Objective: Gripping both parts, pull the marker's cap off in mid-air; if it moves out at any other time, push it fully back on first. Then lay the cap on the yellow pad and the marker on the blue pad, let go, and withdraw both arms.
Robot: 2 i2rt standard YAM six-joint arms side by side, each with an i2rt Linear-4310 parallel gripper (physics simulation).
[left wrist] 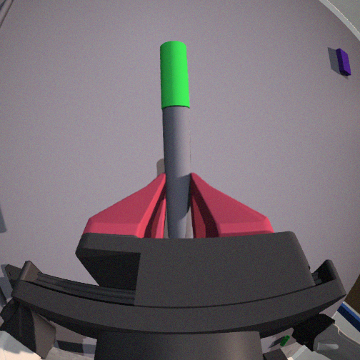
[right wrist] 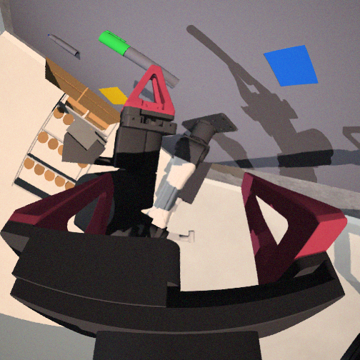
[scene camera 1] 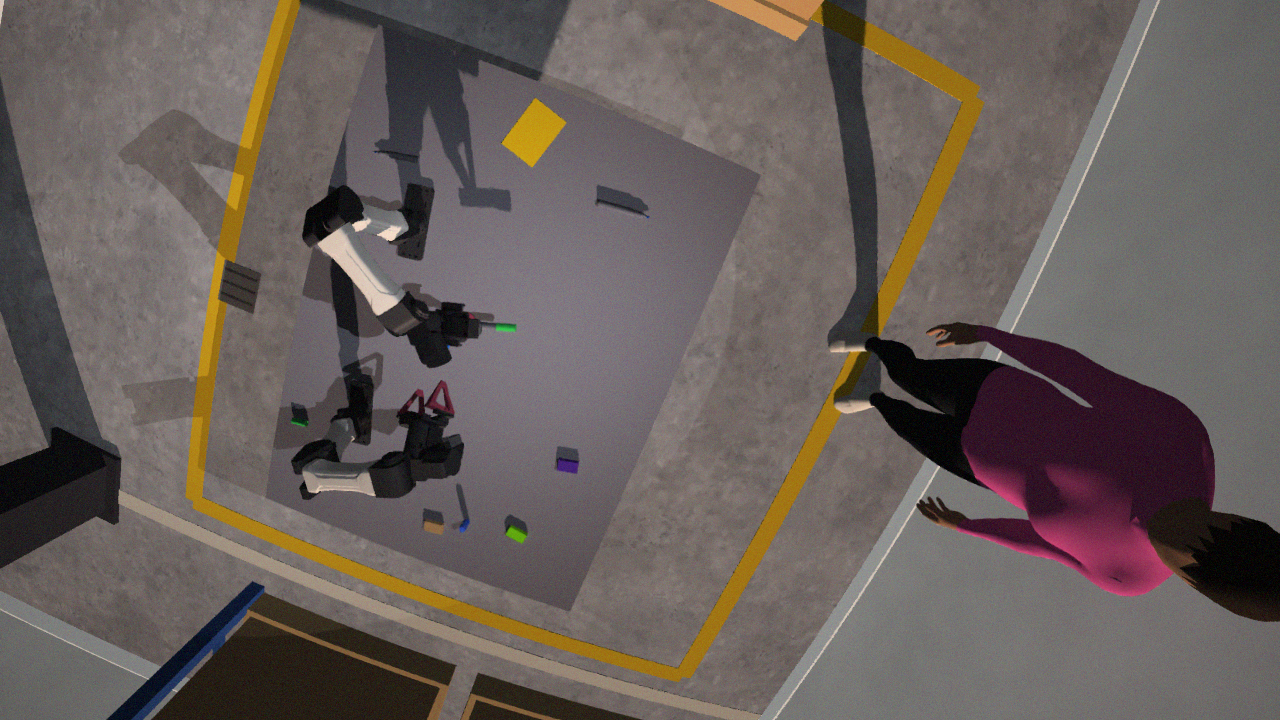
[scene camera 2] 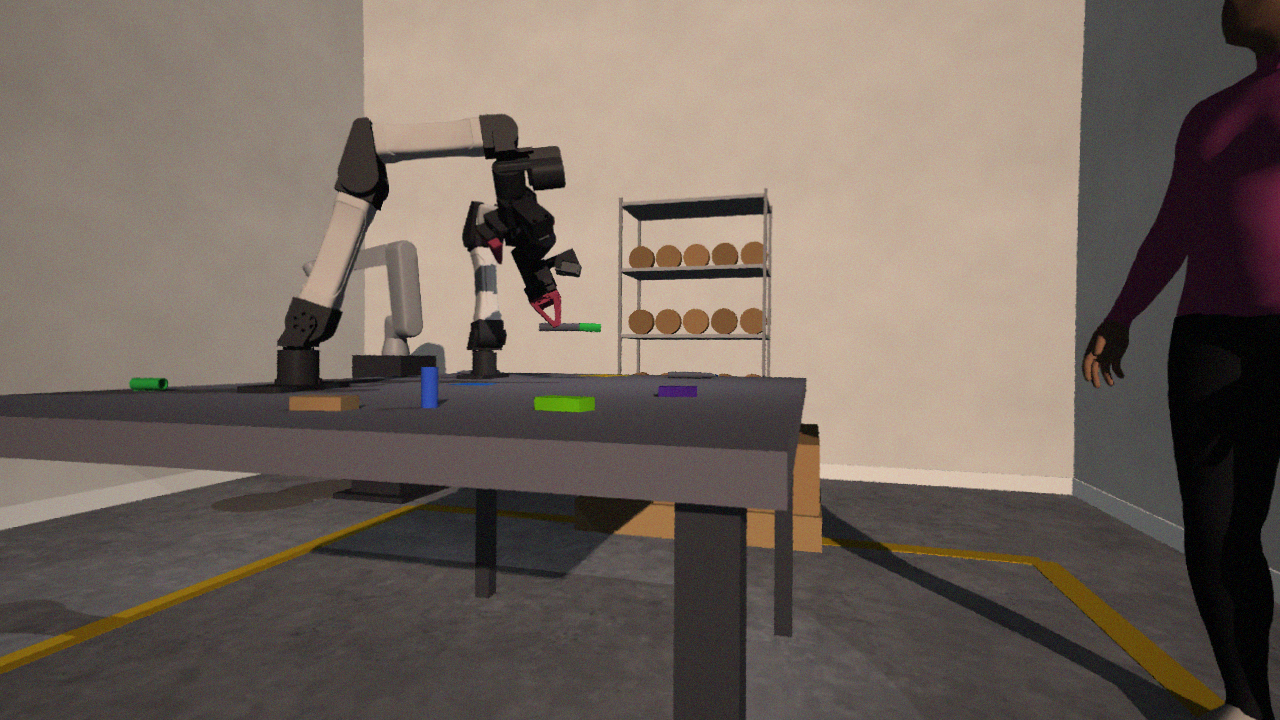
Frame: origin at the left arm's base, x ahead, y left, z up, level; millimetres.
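Where they show: left gripper, fingertip midpoint: (scene camera 2: 557,327); right gripper, fingertip midpoint: (scene camera 1: 431,385) (scene camera 2: 519,253); left arm's base, link origin: (scene camera 1: 416,222) (scene camera 2: 484,377); right arm's base, link origin: (scene camera 1: 361,412) (scene camera 2: 298,389).
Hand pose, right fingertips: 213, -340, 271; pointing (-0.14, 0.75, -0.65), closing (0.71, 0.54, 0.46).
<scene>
Things, the pixels of their top centre, and the offset from my right fingertips, as dx, dy, dz.
- grey marker, top centre: (scene camera 2: 569,323) (scene camera 1: 487,326) +72, +136, -136
- yellow pad, top centre: (scene camera 1: 533,132) +54, +641, -271
- blue pad, top centre: (scene camera 2: 474,384) -100, +7, -271
- grey pen, top centre: (scene camera 1: 623,209) (scene camera 2: 693,371) +334, +500, -253
- purple block, top centre: (scene camera 2: 677,386) (scene camera 1: 567,466) +348, -252, -256
- lime block, top centre: (scene camera 2: 564,397) (scene camera 1: 516,535) +237, -529, -256
- orange block, top centre: (scene camera 2: 325,396) (scene camera 1: 433,527) -29, -577, -256
- blue cylinder, top centre: (scene camera 2: 429,367) (scene camera 1: 461,529) +72, -532, -223
- green cylinder, top centre: (scene camera 2: 148,377) (scene camera 1: 297,423) -501, -332, -250
The grey marker (scene camera 1: 488,325) (scene camera 2: 569,327) (left wrist: 177,140) (right wrist: 142,60) is in mid-air with its green cap (scene camera 1: 506,327) (scene camera 2: 589,327) (left wrist: 175,75) (right wrist: 114,43) on its far end. My left gripper (scene camera 2: 556,323) (left wrist: 177,180) is shut on the grey marker body, behind the cap. My right gripper (scene camera 1: 429,388) is open and empty, apart from the marker and higher in scene camera 2. The yellow pad (scene camera 1: 534,132) (right wrist: 114,95) lies at the table's upper part in scene camera 1. The blue pad (scene camera 2: 475,384) (right wrist: 291,66) lies flat on the table.
A grey pen (scene camera 1: 622,207) (right wrist: 64,44) lies right of the yellow pad. A purple block (scene camera 1: 567,465) (scene camera 2: 677,391), lime block (scene camera 1: 516,534) (scene camera 2: 564,403), orange block (scene camera 1: 433,526) (scene camera 2: 324,402), blue cylinder (scene camera 1: 463,525) (scene camera 2: 429,386) and green cylinder (scene camera 1: 299,420) (scene camera 2: 148,383) are on the table. A person stands beyond it.
</scene>
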